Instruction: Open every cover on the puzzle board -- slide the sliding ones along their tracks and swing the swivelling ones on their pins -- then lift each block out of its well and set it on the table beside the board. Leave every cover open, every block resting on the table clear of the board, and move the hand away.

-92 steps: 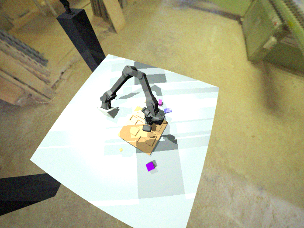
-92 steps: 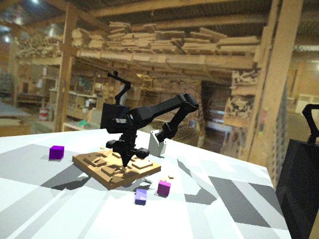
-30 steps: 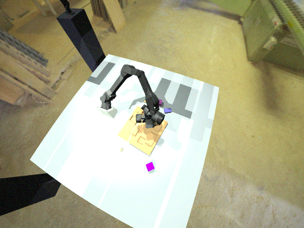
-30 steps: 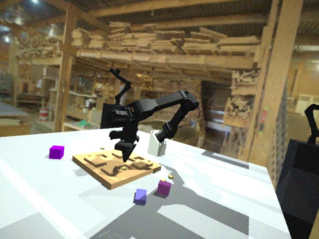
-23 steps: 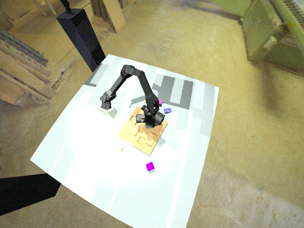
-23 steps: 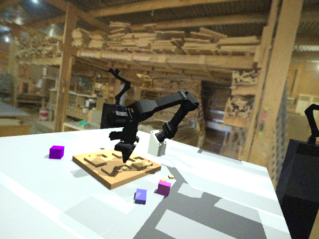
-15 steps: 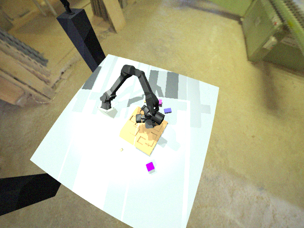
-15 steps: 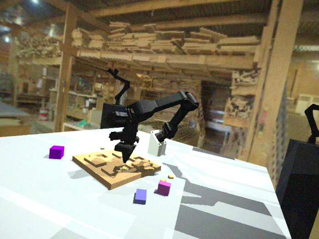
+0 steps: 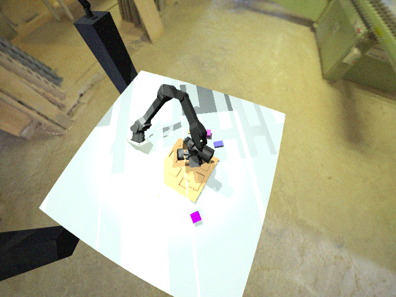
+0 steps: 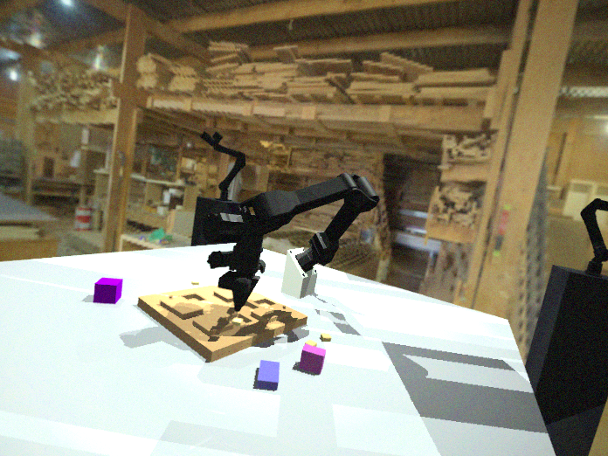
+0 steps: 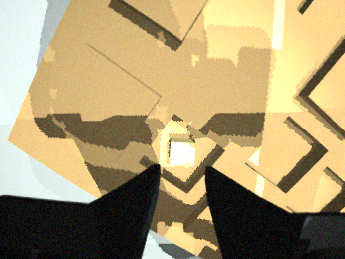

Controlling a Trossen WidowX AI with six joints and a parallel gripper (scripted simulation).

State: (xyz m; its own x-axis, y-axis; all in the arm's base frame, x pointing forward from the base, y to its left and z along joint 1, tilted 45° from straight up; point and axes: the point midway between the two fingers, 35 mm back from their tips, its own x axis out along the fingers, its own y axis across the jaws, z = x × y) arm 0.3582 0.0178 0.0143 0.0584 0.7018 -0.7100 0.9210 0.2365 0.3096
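The tan puzzle board lies 5 cm to the right of my gripper tip, 3 cm below it and 2 cm behind it. Round my gripper tip: pink block 20 cm to the left, 3 cm below, 2 cm ahead; purple block 30 cm to the right, 12 cm ahead, 2 cm below; lavender block 16 cm to the left, 11 cm ahead, 4 cm below.
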